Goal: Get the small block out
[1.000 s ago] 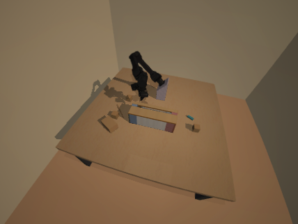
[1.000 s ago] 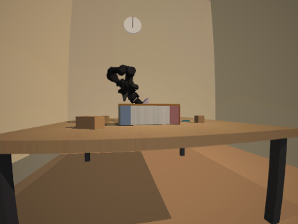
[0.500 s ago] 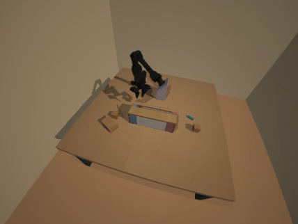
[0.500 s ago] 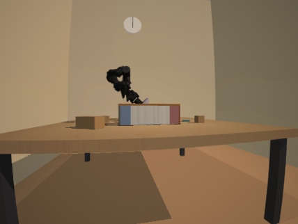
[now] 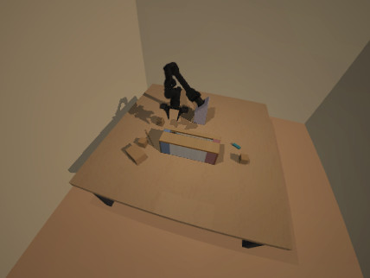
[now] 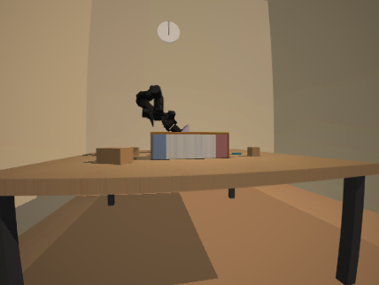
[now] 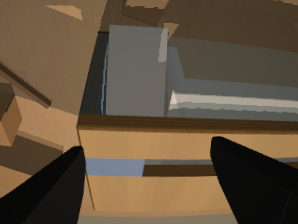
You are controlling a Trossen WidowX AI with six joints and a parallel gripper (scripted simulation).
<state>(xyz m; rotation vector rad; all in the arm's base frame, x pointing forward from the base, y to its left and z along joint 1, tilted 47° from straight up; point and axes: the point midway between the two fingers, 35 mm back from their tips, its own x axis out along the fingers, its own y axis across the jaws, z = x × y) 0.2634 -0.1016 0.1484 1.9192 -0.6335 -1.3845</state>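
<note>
The brown block is 20 mm behind my gripper tip and 150 mm below it. Also, from my gripper tip: clear-fronted box 70 mm ahead, 140 mm to the left, 100 mm below; teal piece 10 mm ahead, 490 mm to the left, 160 mm below.
</note>
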